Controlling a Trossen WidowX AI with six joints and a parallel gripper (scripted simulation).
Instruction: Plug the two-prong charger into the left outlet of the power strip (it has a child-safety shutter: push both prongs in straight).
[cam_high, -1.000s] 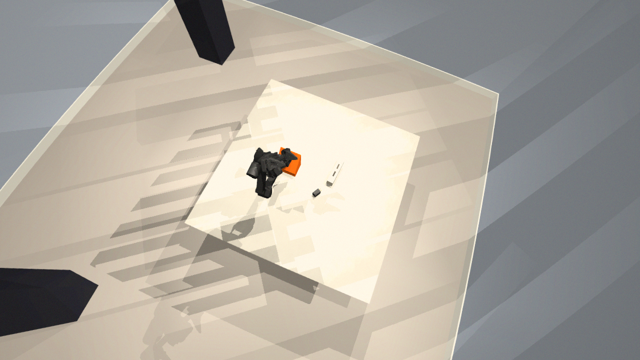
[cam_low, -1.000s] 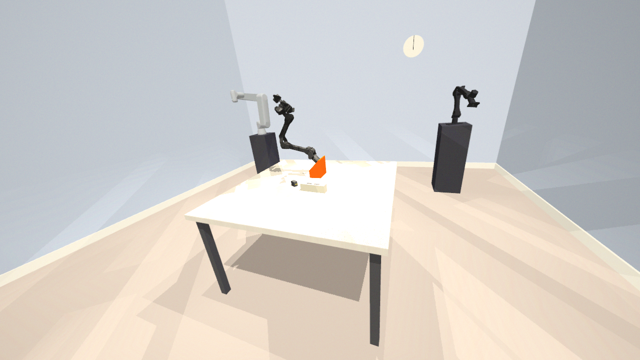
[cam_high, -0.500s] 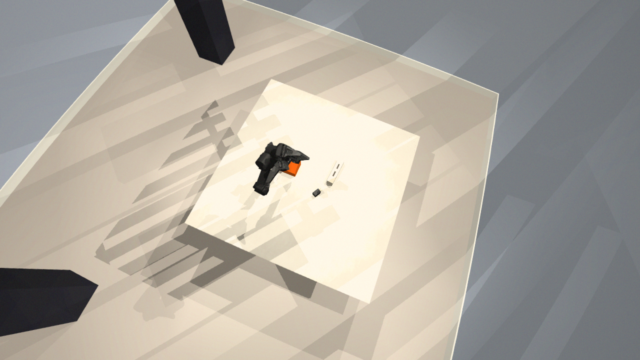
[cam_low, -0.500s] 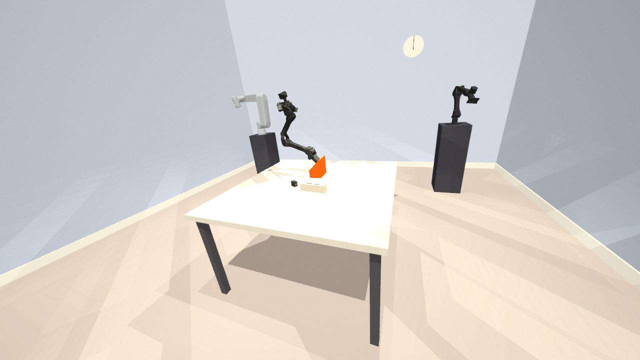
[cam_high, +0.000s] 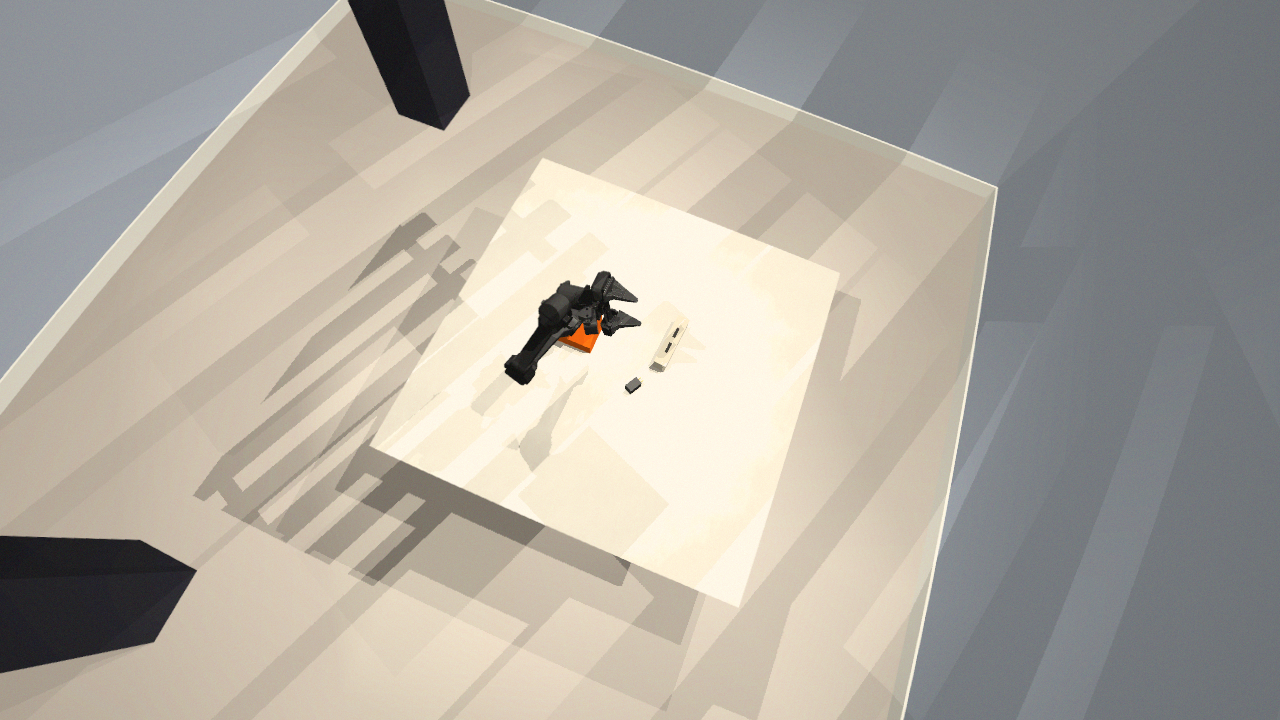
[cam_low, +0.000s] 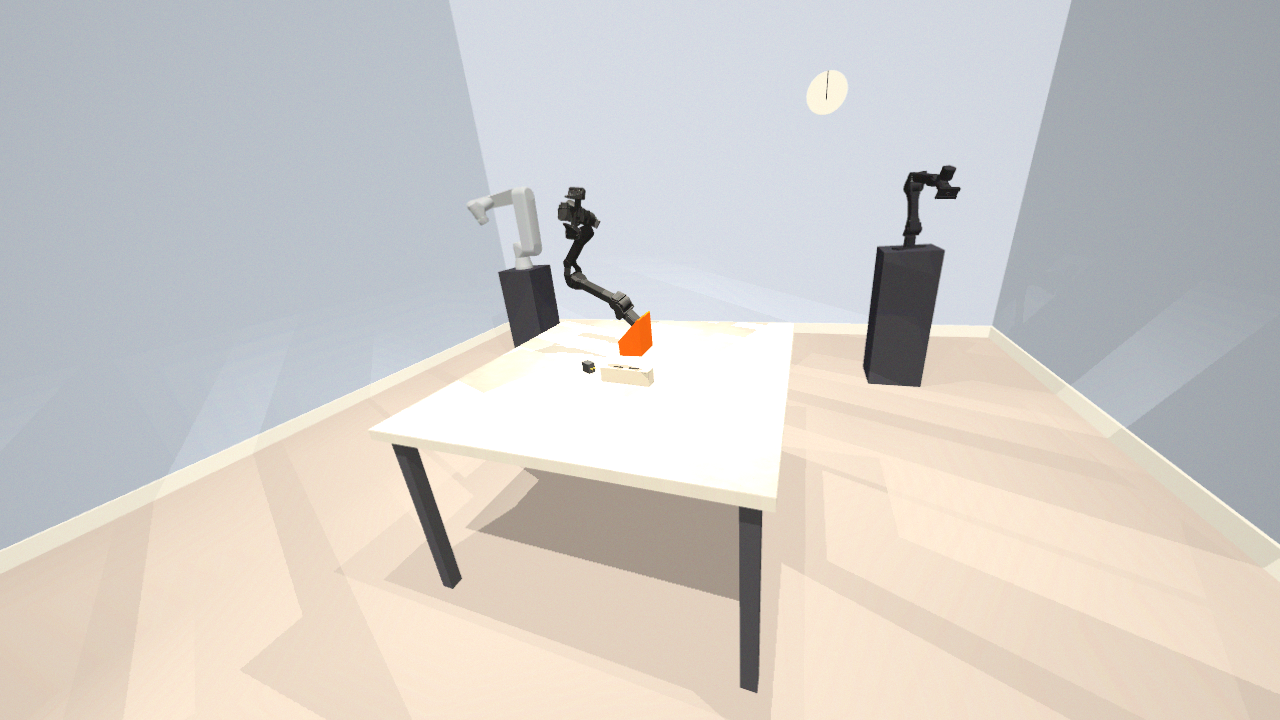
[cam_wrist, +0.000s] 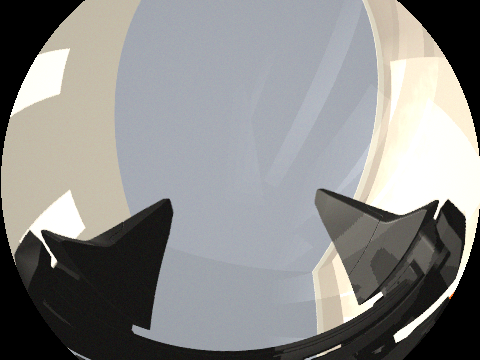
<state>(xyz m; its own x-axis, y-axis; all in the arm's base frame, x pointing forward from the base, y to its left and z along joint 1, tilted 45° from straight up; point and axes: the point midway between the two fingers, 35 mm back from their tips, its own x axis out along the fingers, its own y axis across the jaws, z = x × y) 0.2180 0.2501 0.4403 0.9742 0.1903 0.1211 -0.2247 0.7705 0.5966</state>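
The black two-prong charger lies 30 mm ahead of my gripper tip, 30 mm to the left of it and 600 mm below it.
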